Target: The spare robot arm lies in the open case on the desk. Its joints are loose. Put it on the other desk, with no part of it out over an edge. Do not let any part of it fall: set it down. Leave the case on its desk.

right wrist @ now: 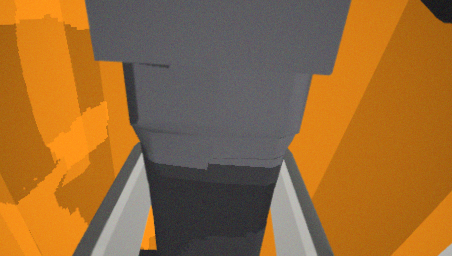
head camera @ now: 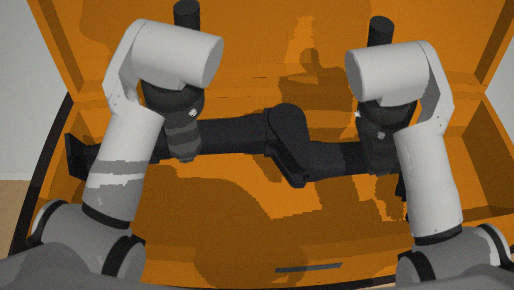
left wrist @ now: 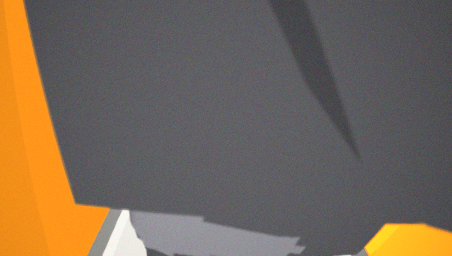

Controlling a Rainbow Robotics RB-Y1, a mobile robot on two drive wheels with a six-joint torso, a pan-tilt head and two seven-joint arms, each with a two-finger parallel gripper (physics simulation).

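Places are measured from the robot's base along level axes (x ahead, y left, z up), in millimetres.
Pixels of known places: left gripper, fingertip midpoint: (head camera: 183,143); right gripper, fingertip midpoint: (right wrist: 213,159) (head camera: 370,157).
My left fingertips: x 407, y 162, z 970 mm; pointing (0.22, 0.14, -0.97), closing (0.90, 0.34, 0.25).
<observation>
Behind a point stands the place of what it marks.
The black spare arm (head camera: 230,136) (left wrist: 200,100) (right wrist: 215,210) stretches across the open orange case (head camera: 200,210) @[x 388, y 166, z 746 mm] (left wrist: 30,150) @[x 242, y -20, z 746 mm] (right wrist: 350,150) @[x 242, y -115, z 781 mm] in the head view. A flat end plate is at its left, and a bent joint is near its middle. My left gripper (head camera: 185,156) @[x 407, y 162, z 970 mm] (left wrist: 240,232) is shut on its left part, and my right gripper (head camera: 382,170) (right wrist: 213,159) @[x 394, y -182, z 949 mm] is shut on its right part. My right forearm hides some of the right end. How high the spare arm is above the case floor is hard to tell. The other desk does not show.
The raised case lid (head camera: 240,30) @[x 669, y 73, z 1042 mm] stands behind both grippers. The near case wall, with a dark slot (head camera: 308,268) @[x 207, y -67, z 869 mm], runs below the spare arm. The left case wall is close to the end plate. A dark edge curves outside the case at the left, beside wooden floor (head camera: 12,210) @[x 627, y 1604, z 2 mm].
</observation>
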